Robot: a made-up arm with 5 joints. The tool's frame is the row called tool.
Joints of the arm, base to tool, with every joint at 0 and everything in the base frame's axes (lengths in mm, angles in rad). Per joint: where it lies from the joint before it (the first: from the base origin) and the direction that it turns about. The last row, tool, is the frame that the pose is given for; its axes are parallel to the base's.
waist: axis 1 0 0 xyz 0 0 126.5
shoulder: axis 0 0 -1 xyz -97.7 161.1 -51.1
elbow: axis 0 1 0 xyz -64.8 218.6 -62
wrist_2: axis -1 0 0 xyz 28.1 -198 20.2
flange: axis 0 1 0 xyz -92.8 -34.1 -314.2
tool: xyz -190 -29.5 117.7
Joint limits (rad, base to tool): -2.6..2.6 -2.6..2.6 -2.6..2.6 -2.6..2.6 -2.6..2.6
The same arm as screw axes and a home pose.
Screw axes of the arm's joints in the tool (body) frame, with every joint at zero. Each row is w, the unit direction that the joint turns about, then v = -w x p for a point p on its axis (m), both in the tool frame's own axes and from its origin. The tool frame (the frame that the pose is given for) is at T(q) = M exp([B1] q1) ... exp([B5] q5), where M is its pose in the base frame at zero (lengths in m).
B1: w 1 0 0 v 0 0.2894 0.1181
B2: w 0 0 -1 v -0.043 0.3195 0
B3: w 0 1 0 v -0.1763 0 0.2547
B4: w -1 0 0 v 0 -0.1965 0.0636
B5: w 0 1 0 v 0.1177 0 0.19
M: xyz -0.4172 0.1181 -0.1629 (m) rpy 0 0 0 (deg, as in URDF)
Joint limits (deg, base to tool): -148.97..148.97 -148.97..148.97 -148.97..148.97 -148.97..148.97 -148.97..148.97

